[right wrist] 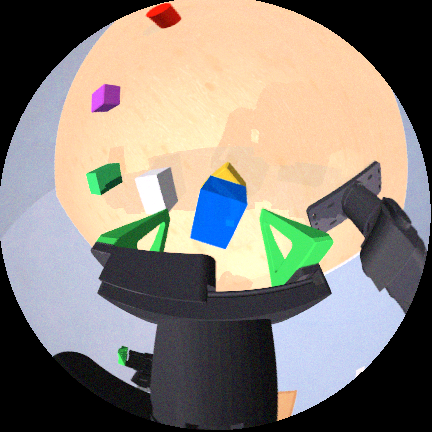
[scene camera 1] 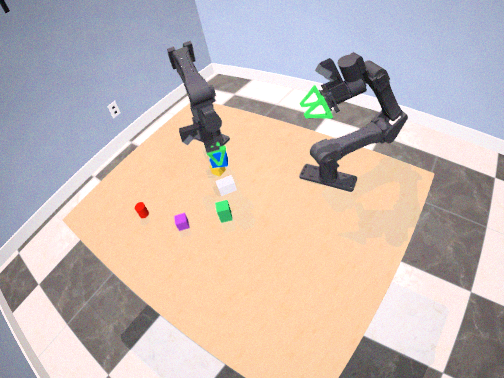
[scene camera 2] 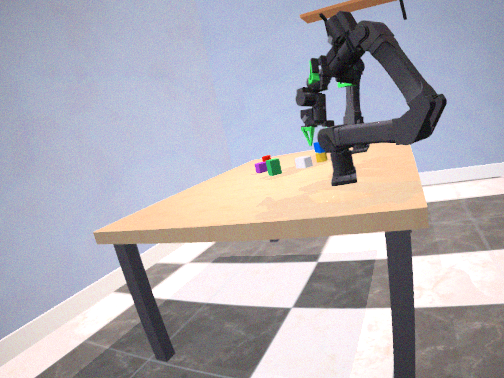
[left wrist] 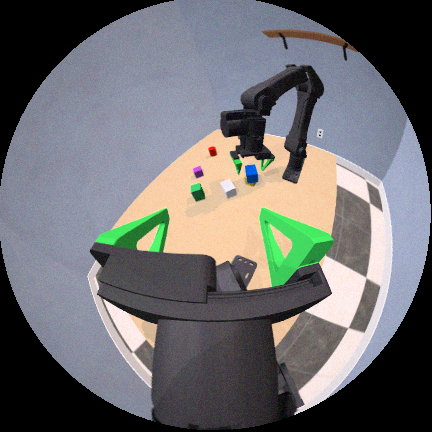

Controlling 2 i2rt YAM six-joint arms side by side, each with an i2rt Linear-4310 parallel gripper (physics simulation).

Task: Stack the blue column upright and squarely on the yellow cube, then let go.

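The blue column [scene camera 1: 224, 163] [scene camera 2: 319, 147] [left wrist: 251, 173] [right wrist: 219, 220] stands upright on the yellow cube [scene camera 1: 218, 171] [scene camera 2: 321, 157] [right wrist: 228, 173], with no gap visible between them. In the right wrist view a yellow corner sticks out past the column, and the cube looks turned relative to it. My right gripper [left wrist: 249, 171] [right wrist: 214, 213] is open, its fingers spread on either side of the column's upper part, with space on both sides in the right wrist view. My left gripper [scene camera 1: 305, 110] [left wrist: 213, 212] is open and empty, high above the table and away from the stack.
A white block [scene camera 1: 226, 185] [scene camera 2: 303, 162] [left wrist: 228, 188] [right wrist: 157, 190] stands close to the stack. A green block [scene camera 1: 224, 211] [right wrist: 104, 178], a purple cube [scene camera 1: 181, 222] [right wrist: 105, 98] and a red cylinder [scene camera 1: 142, 210] [right wrist: 164, 15] stand farther off on the table [scene camera 1: 280, 280].
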